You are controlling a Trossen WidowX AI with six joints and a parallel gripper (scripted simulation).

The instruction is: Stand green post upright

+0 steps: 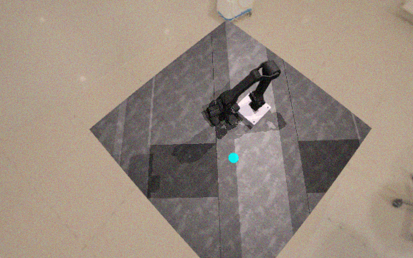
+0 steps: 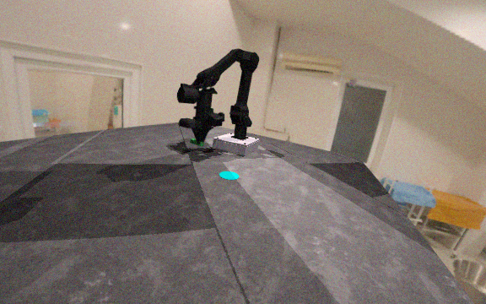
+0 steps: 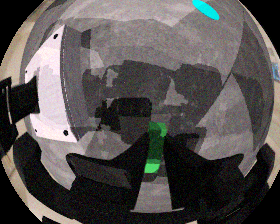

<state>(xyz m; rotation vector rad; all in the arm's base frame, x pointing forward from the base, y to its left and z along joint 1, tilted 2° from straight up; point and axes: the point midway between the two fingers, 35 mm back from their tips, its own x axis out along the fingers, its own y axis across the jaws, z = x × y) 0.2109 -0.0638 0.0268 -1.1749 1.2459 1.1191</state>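
Now: the cyan circle 22 cm to the left of my gripper tip, 11 cm ahead of it and 3 cm below it. From my gripper tip the other things lie so: green post: 2 cm to the right.
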